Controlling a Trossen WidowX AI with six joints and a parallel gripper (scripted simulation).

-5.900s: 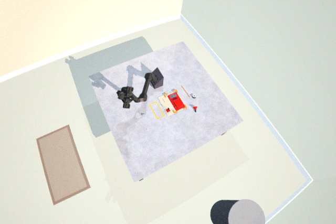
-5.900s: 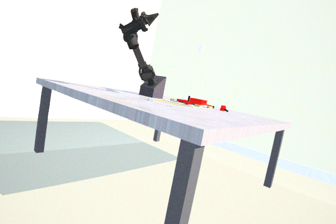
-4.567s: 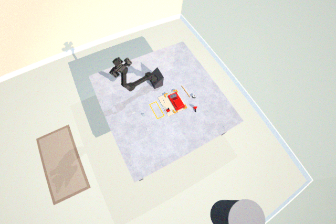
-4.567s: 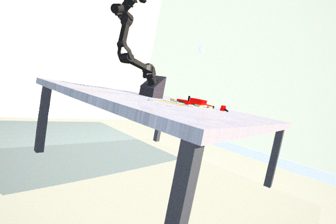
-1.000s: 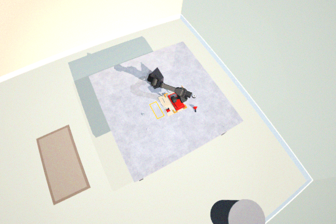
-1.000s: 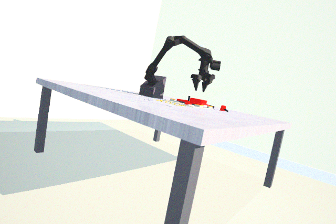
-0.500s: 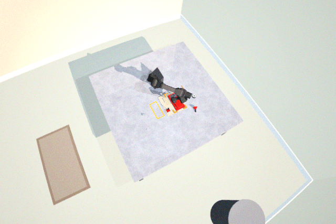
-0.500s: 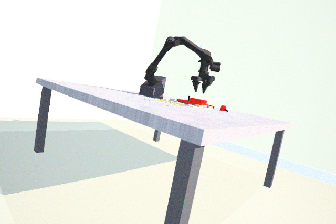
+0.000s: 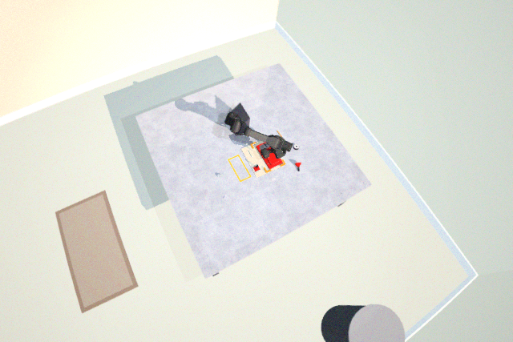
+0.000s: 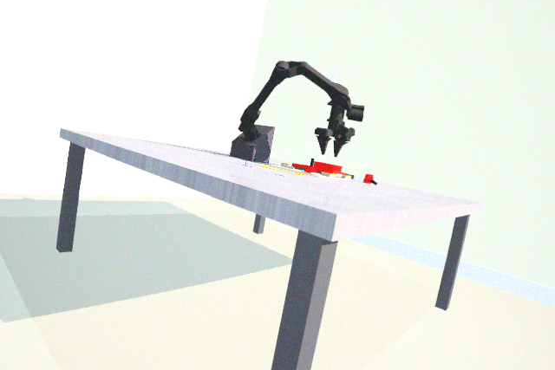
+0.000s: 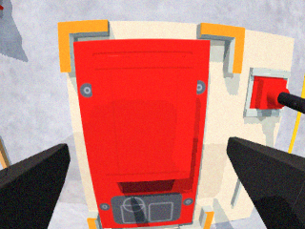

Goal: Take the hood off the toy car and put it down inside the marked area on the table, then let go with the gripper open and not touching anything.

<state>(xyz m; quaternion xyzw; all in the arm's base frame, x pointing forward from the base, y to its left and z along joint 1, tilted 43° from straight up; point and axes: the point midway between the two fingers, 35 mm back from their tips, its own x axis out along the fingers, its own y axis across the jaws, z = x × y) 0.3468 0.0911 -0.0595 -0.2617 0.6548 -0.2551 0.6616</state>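
The hood is 4 cm below my gripper tip. Also, from my gripper tip: thin stick: 16 cm to the left, 11 cm behind, 8 cm below.
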